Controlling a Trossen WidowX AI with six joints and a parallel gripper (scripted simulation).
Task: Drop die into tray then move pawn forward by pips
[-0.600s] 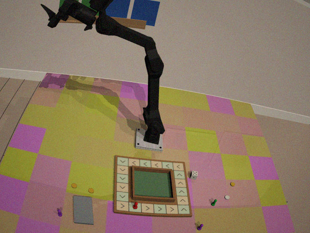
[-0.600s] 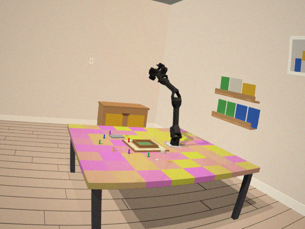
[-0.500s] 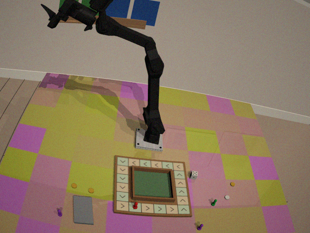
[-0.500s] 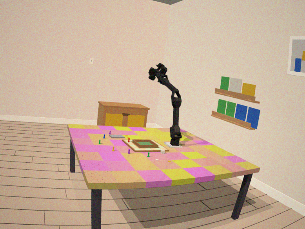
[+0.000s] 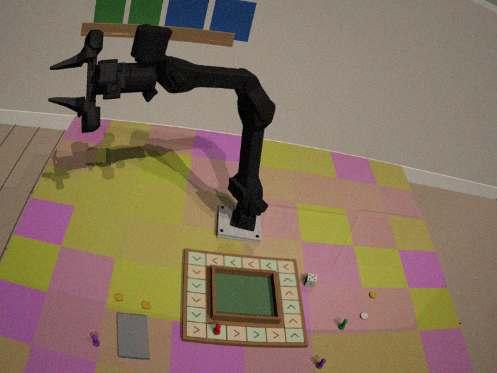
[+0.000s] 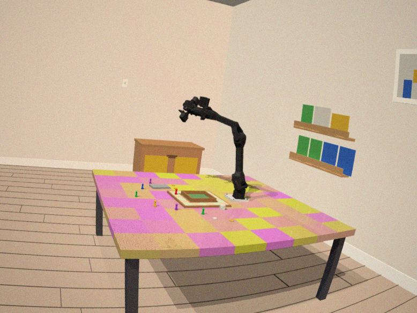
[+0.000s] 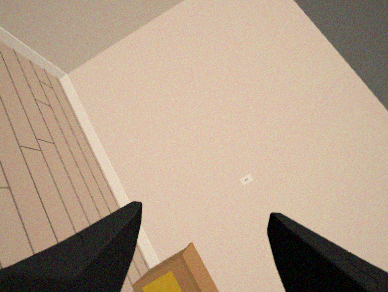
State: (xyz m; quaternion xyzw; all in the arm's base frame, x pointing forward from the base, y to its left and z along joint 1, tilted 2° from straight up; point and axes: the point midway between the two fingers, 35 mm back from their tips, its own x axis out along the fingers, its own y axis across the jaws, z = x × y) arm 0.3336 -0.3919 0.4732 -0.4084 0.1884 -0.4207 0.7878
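Now: gripper tip 600 mm to the right of the white die, 500 mm above it and 170 mm past it. The rest, counted from my gripper tip: grey slab: 510 mm below, 220 mm to the left, 120 mm ahead; green dice tray: 500 mm below, 440 mm to the left, 70 mm behind; red pawn: 480 mm below, 390 mm to the left, 50 mm ahead.
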